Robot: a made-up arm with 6 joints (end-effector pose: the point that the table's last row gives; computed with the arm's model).
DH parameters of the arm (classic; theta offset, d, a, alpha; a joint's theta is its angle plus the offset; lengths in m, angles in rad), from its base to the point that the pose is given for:
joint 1: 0 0.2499 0 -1.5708
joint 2: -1.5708 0 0.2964 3.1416
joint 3: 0 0 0 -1.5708
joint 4: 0 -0.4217 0 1.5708
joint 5: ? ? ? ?
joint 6: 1.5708 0 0 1.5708
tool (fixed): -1.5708 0 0 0
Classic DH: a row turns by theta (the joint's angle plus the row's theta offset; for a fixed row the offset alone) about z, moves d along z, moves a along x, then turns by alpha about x.
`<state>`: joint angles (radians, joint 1 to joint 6).
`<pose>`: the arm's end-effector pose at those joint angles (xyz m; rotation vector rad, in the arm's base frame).
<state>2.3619 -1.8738 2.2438 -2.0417 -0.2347 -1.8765</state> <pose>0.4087 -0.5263 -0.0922 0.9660 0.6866 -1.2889</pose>
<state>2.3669 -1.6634 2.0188 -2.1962 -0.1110 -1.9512</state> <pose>0.4480 -0.5954 0.1386 1.1237 0.1170 -1.0780</pose>
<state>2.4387 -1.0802 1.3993 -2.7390 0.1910 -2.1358</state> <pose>0.3041 -0.4887 0.7080 1.2682 -1.0304 0.2375</pose>
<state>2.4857 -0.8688 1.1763 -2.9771 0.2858 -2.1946</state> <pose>0.1946 -0.3883 0.8308 1.2001 -1.1972 0.9070</pose>
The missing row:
joint 5: 0 0.1916 0 -1.5708
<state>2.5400 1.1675 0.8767 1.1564 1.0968 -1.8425</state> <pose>-0.5556 0.4750 0.4133 -0.0843 -1.0175 -2.5095</pose>
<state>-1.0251 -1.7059 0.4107 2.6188 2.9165 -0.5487</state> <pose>-0.1666 0.5942 0.5207 -2.2464 1.1264 0.9124</pose>
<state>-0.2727 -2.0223 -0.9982 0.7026 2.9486 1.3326</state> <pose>-0.1870 -0.0995 0.5452 0.0902 2.1012 0.6138</pose>
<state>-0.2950 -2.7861 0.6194 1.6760 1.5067 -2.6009</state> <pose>-0.4348 0.1532 -0.3219 -1.8739 -1.5770 0.5358</pose>
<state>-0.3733 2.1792 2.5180 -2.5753 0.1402 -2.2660</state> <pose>0.6876 -0.0957 0.1237 -1.4383 0.1408 -0.5261</pose>
